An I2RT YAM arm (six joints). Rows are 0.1 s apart.
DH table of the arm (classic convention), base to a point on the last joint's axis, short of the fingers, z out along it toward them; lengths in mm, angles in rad. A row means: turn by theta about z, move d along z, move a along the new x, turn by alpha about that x. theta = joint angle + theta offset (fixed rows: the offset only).
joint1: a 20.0; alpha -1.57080; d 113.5; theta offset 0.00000
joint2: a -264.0; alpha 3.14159; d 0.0; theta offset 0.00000
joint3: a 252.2; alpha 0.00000; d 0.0; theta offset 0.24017
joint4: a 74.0; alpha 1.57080; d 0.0; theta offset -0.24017
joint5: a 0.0; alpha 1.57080; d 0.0; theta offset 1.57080
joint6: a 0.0; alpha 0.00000; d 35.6; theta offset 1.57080
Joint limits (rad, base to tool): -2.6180..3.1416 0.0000..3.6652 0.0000..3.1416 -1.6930..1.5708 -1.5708..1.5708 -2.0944..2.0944
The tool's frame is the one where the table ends.
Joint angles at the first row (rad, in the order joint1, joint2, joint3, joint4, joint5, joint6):
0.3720, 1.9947, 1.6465, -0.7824, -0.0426, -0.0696
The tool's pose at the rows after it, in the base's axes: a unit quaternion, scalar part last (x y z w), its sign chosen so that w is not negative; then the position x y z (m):
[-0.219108 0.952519 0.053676 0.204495 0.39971 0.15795 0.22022]
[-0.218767 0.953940 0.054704 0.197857 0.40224 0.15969 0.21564]
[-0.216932 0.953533 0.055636 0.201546 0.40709 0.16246 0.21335]
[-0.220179 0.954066 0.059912 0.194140 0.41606 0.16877 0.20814]
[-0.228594 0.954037 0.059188 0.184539 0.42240 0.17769 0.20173]
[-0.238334 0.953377 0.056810 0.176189 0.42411 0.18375 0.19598]
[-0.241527 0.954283 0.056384 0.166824 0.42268 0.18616 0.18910]
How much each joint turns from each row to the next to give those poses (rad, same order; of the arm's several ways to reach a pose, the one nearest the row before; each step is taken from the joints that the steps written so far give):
0.0006, 0.0246, 0.0082, 0.0000, -0.0029, -0.0003
0.0013, 0.0191, 0.0120, -0.0059, -0.0031, 0.0031
0.0019, 0.0203, 0.0196, 0.0086, 0.0008, 0.0054
0.0050, 0.0512, 0.0592, -0.0214, -0.0099, 0.0004
0.0129, 0.0495, 0.0551, -0.0248, 0.0002, -0.0044
0.0109, 0.0270, 0.0229, -0.0136, 0.0023, -0.0097
0.0059, 0.0102, -0.0082, -0.0003, -0.0012, -0.0002

